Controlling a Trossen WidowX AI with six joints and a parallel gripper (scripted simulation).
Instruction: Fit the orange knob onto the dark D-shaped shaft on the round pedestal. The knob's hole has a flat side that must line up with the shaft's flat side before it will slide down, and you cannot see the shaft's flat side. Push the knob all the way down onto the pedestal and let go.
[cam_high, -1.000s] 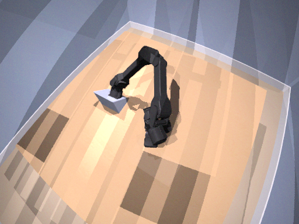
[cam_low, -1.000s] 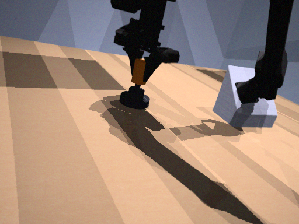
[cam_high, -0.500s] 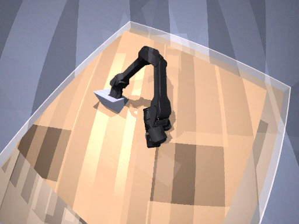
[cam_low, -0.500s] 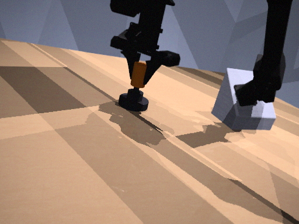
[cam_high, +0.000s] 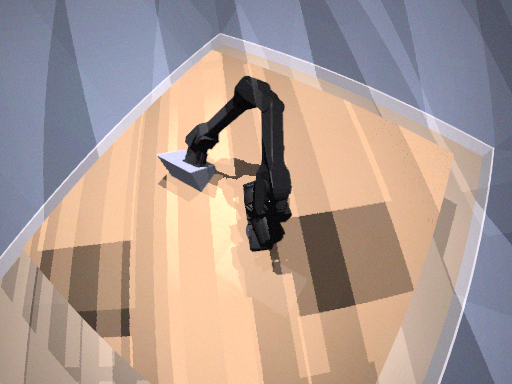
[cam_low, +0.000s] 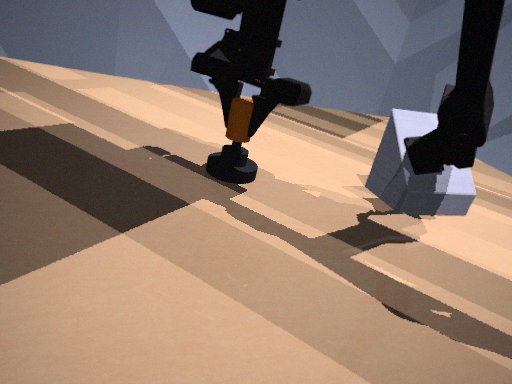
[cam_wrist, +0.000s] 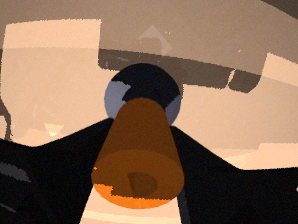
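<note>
Now: the orange knob 2 cm above my gripper tip. From my gripper tip the other things lie so: dark pedestal (4 cm below).
</note>
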